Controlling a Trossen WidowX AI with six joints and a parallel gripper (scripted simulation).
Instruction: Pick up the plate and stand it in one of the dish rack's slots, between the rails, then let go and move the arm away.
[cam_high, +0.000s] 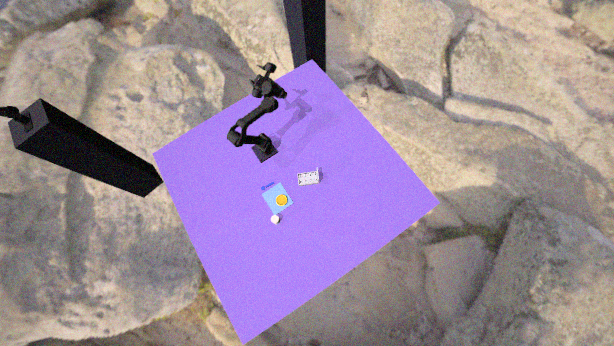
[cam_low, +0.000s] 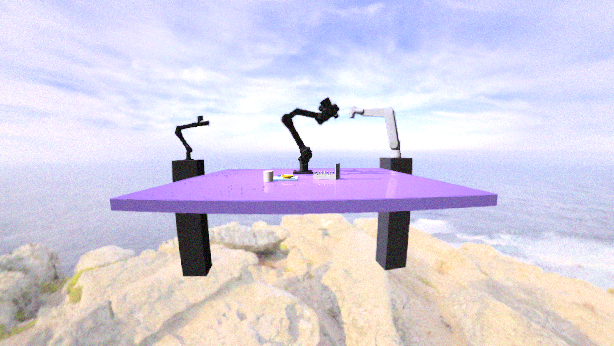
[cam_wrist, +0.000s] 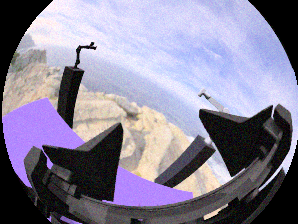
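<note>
My gripper tip is now 510 mm short of the yellow plate, 300 mm to the left of it and 390 mm above it. Round my gripper tip: white cup (580 mm ahead, 400 mm to the right, 380 mm below); light blue mat (480 mm ahead, 320 mm to the right, 400 mm below); grey dish rack (510 mm ahead, 100 mm to the right, 380 mm below).
</note>
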